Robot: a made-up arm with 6 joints. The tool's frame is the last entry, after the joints.
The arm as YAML. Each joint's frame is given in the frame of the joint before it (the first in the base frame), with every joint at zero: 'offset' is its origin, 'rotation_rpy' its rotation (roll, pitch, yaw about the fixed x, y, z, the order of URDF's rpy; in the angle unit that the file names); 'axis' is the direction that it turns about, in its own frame. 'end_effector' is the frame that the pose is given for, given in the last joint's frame.
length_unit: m
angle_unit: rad
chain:
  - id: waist
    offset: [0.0, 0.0, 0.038]
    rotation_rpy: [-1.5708, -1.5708, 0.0]
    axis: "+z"
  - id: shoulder
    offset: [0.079, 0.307, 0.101]
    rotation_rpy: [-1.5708, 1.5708, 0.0]
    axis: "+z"
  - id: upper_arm
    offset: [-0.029, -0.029, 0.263]
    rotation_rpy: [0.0, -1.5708, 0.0]
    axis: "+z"
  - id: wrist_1
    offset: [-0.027, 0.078, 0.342]
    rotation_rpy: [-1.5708, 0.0, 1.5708]
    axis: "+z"
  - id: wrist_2
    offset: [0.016, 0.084, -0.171]
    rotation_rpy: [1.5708, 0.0, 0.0]
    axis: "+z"
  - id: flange
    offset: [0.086, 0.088, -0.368]
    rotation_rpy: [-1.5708, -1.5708, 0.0]
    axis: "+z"
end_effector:
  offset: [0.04, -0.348, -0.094]
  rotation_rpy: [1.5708, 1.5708, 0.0]
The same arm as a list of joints. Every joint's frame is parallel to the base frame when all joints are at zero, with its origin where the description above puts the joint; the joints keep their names.
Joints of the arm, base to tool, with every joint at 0 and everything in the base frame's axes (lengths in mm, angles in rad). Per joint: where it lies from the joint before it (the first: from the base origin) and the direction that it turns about. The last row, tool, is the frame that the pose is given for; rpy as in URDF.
waist: xyz 0 0 38 axis 0 1 0
shoulder: xyz 307 101 79 axis 1 0 0
upper_arm: xyz 263 29 29 axis 0 1 0
wrist_1: xyz -27 342 -78 axis -1 0 0
wrist_2: xyz 171 -84 -16 axis 0 1 0
flange: xyz -88 -368 -86 axis -1 0 0
tool: xyz 94 40 348 rpy 0 0 0

